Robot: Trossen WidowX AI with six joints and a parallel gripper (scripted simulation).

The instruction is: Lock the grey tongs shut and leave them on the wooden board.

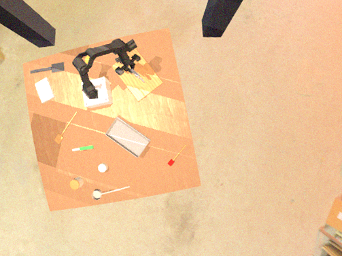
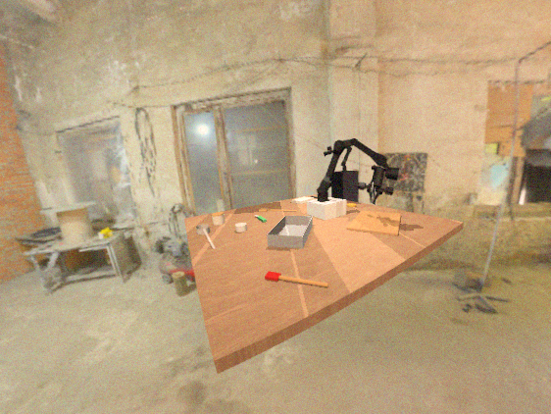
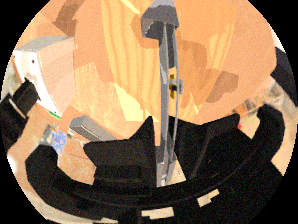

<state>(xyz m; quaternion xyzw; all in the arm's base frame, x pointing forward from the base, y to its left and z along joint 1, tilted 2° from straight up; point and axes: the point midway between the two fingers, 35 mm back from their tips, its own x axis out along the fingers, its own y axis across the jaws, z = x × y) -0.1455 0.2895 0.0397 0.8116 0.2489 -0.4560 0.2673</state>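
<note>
Now: the wooden board 110 mm below my gripper tip, 30 mm behind it and 10 mm to the left of it. From my gripper tip the other things lie so: black spatula 740 mm to the right, 140 mm behind, 110 mm below; then grey roasting tin 460 mm ahead, 90 mm below, 70 mm to the right; then pale block 770 mm to the right, 100 mm below, 50 mm ahead.
</note>
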